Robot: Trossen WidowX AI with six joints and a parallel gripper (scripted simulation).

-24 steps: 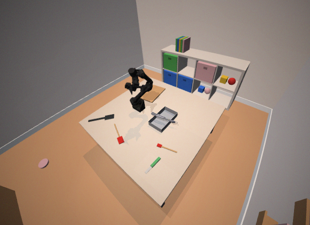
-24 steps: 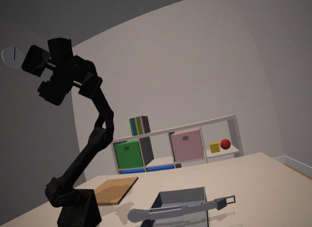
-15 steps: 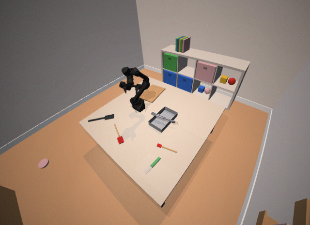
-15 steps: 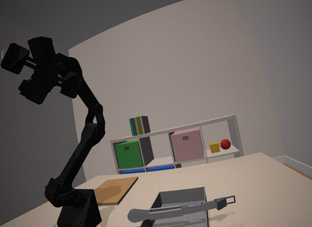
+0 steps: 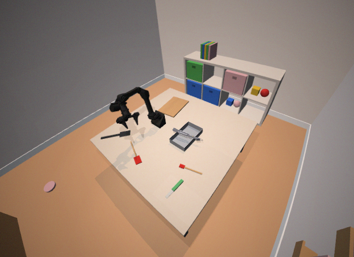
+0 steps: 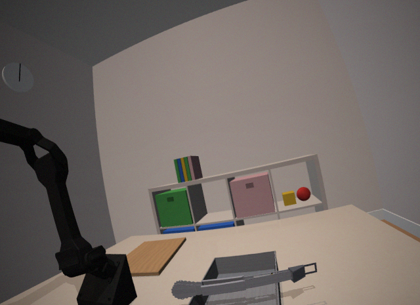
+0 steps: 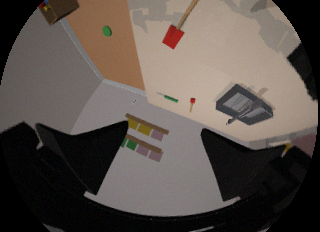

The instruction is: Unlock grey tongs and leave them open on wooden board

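Now: gripper tip 160 mm short of the grey roasting tin, 420 mm to the right of it and 300 mm above it. From my gripper tip the other things lie so: wooden board 320 mm behind, 670 mm to the left, 320 mm below; black spatula 380 mm behind, 80 mm to the right, 330 mm below.
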